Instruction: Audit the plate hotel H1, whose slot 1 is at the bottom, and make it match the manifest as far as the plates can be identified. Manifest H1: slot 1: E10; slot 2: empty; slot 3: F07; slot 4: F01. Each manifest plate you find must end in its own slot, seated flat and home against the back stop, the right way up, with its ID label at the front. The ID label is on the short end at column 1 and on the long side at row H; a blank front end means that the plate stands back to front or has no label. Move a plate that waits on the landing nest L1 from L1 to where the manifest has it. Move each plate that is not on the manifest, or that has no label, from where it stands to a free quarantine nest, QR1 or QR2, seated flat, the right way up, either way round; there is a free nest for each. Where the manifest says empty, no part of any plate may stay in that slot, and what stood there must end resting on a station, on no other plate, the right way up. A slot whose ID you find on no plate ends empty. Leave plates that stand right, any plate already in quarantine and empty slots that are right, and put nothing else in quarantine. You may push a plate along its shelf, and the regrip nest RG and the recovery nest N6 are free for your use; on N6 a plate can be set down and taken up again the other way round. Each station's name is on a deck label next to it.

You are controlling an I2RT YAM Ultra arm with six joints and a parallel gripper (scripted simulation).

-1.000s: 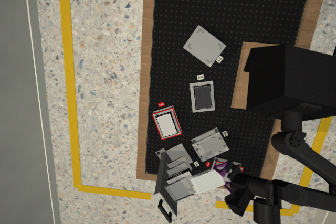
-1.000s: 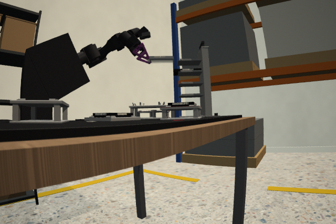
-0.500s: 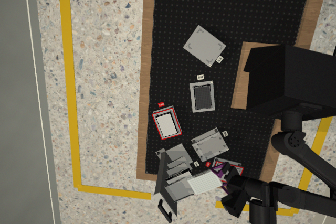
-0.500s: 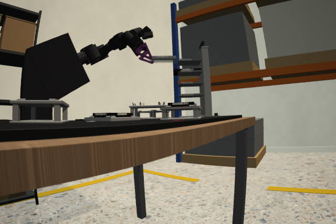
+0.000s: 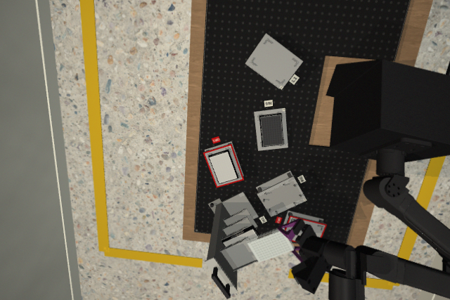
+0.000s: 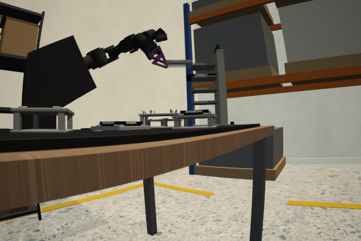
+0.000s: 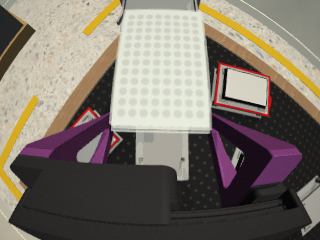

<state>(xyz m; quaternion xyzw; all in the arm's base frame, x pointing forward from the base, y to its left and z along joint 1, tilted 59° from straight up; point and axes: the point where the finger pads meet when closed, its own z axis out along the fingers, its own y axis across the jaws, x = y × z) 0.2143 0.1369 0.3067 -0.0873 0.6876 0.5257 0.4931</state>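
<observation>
My gripper is now 4 cm to the right of the white well plate and 4 cm short of it. Round my hand: regrip nest RG: 22 cm below, 2 cm to the right, 2 cm behind; then H1 deck label: 28 cm below, 14 cm to the left, 2 cm ahead; then plate hotel H1: 18 cm ahead, 15 cm to the left, 12 cm below.
</observation>
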